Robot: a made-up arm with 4 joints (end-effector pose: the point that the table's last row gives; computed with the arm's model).
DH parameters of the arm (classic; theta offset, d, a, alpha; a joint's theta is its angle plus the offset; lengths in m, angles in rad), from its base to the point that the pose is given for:
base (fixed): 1.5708 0.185 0 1.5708
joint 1: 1.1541 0 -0.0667 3.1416
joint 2: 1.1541 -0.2 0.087 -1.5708
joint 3: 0 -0.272 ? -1.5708
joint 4: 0 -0.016 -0.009 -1.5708
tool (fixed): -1.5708 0.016 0 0
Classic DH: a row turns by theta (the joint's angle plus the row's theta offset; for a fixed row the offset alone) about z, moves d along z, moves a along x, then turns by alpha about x.
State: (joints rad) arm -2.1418 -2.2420 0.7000 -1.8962
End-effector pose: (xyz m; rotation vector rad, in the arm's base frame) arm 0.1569 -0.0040 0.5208 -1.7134 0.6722 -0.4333
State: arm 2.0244 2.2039 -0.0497 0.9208
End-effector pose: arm 0.1882 0.1178 0.4572 0.7411 0.0266 0.0434
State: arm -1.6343 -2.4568 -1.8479 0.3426
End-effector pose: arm 0.2812 -0.2037 0.4776 0.8007 -0.4580 1.8719
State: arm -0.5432 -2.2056 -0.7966 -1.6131
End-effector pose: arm 0.2243 -0.3375 0.1618 0.0467 -0.7949 -0.0533
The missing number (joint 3, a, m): -0.066
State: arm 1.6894 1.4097 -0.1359 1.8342
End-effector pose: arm 0.1949 -0.0016 0.4163 2.1101 0.1156 0.1176
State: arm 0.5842 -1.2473 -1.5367 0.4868
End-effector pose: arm 0.2808 -0.2789 0.1125 1.7601 -1.1560 1.4521
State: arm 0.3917 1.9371 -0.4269 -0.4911
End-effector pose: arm 0.2129 0.2891 0.1058 -2.0005 0.2563 0.4403
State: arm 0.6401 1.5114 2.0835 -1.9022
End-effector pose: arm 0.1661 0.3056 0.2020 -1.4733 1.2635 -2.2303
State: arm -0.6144 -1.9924 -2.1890 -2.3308
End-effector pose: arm 0.2486 -0.3002 0.3020 -0.5301 -2.1509 -0.6269
